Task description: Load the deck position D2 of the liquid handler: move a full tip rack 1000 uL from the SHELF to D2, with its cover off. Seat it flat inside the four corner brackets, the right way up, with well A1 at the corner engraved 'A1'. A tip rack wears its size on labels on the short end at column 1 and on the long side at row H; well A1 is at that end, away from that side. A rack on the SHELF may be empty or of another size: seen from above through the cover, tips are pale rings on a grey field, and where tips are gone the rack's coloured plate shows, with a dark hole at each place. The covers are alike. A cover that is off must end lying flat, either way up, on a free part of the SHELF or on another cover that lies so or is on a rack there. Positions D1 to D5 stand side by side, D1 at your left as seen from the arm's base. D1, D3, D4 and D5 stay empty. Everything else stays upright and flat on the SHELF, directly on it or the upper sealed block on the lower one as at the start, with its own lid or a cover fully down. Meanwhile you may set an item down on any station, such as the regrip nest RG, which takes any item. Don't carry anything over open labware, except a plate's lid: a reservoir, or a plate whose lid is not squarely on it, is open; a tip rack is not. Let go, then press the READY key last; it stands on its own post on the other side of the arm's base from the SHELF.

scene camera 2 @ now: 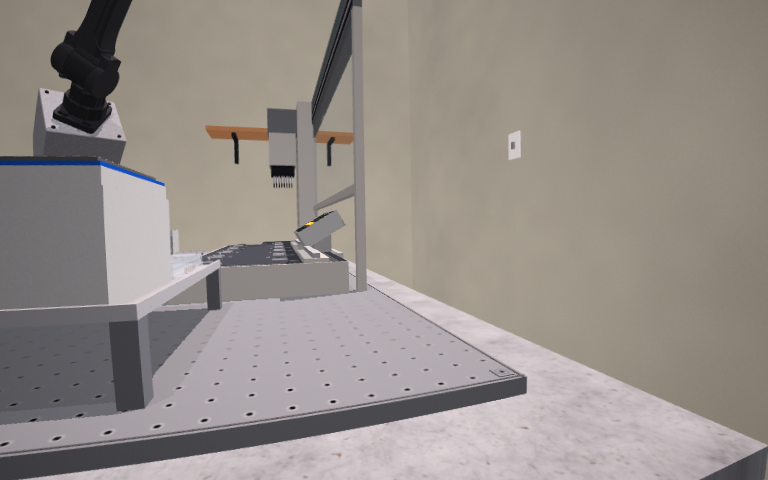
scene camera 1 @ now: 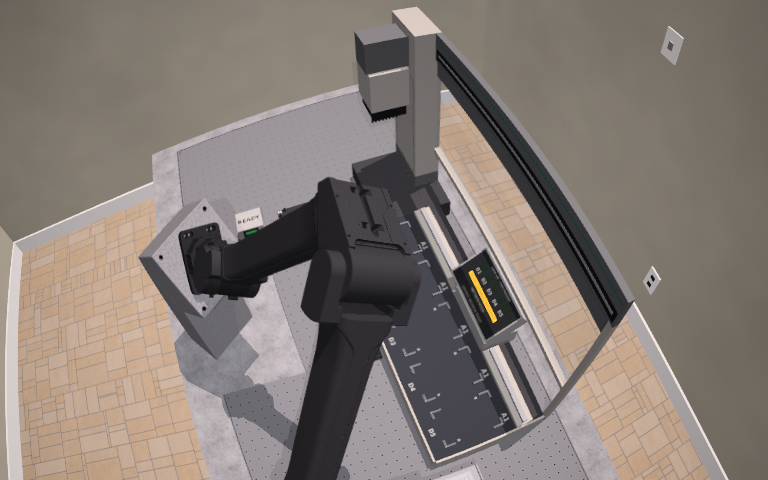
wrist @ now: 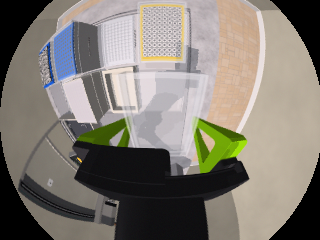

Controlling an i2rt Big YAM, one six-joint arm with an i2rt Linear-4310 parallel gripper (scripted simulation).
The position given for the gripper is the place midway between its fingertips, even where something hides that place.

Observation:
In view: the gripper (wrist: pixel 161 119), a pipetting head (scene camera 1: pixel 389 89) and a shelf (wrist: pixel 150 65).
The pipetting head also shows in scene camera 2 (scene camera 2: pixel 282 146).

